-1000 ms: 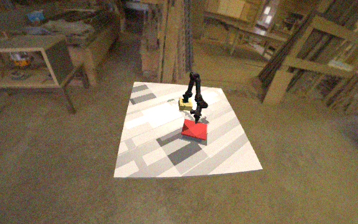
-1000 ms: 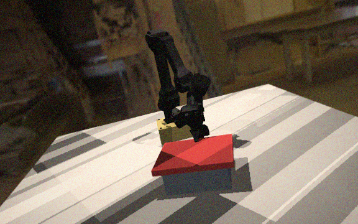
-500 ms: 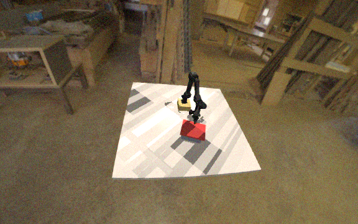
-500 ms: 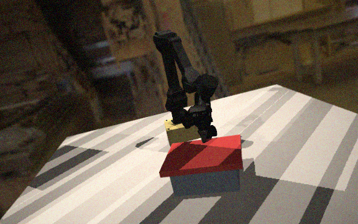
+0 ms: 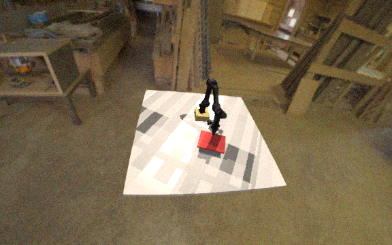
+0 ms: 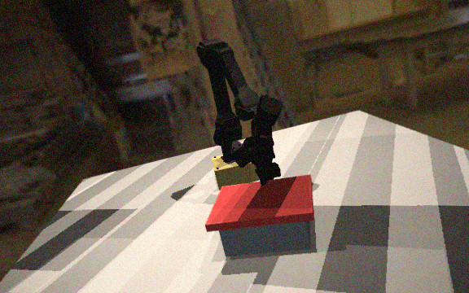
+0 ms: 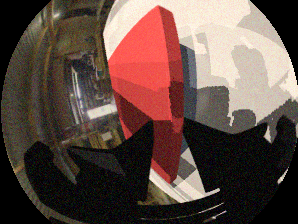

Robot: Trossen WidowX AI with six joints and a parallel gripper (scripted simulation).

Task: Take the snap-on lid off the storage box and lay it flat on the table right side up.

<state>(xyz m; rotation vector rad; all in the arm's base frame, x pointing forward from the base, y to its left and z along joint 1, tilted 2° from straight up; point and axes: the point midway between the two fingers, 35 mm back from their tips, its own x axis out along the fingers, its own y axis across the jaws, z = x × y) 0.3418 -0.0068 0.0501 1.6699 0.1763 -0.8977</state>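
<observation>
My gripper tip is 7 cm short of the red lid and 3 cm to the left of it. From my gripper tip the other things lie so: blue storage box: 7 cm ahead, 4 cm below, 3 cm to the right.
</observation>
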